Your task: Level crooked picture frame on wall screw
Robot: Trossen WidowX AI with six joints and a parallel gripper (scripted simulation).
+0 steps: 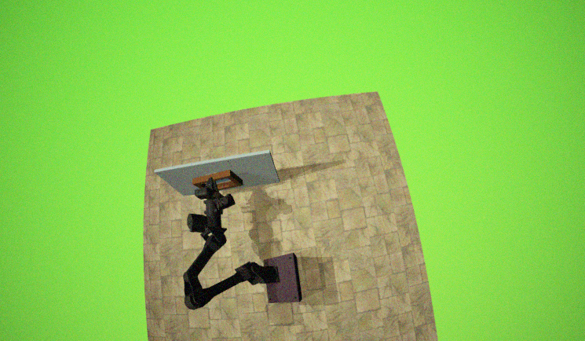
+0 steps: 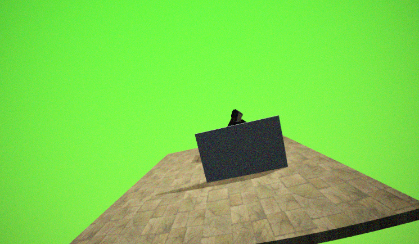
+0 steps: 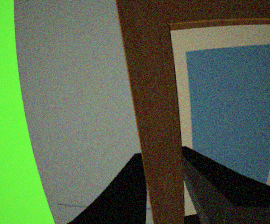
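Now: gripper tip 50 mm above the picture frame, 10 mm to the left of it and 10 mm short of it. Also, from my gripper tip: wall panel 60 mm below, 20 mm ahead, 10 mm to the right.
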